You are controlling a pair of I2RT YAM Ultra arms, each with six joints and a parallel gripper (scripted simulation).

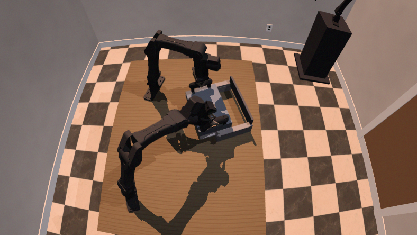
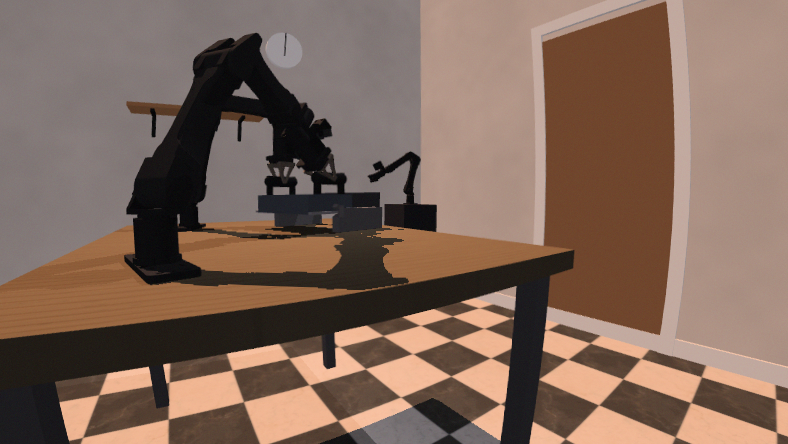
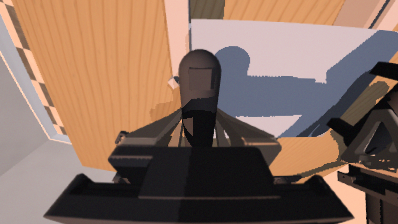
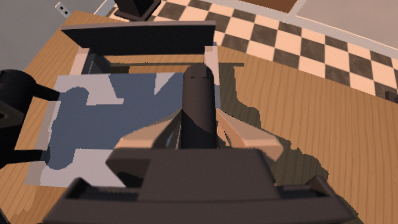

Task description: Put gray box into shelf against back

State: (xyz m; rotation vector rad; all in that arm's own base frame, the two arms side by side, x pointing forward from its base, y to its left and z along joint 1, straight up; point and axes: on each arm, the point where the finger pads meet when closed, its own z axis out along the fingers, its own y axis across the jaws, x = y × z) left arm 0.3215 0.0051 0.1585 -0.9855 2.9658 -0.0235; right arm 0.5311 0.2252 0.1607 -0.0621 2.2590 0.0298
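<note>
My left hand is 5 cm short of the gray box, 11 cm to the left of it and 5 cm above it. Round my left hand: shelf back wall (23 cm ahead, 4 cm to the right, 8 cm below).
Now: right hand 5 cm past the gray box, 11 cm to the right of it and 5 cm above it. Also, from my right hand: shelf back wall (13 cm ahead, 19 cm to the left, 8 cm below).
</note>
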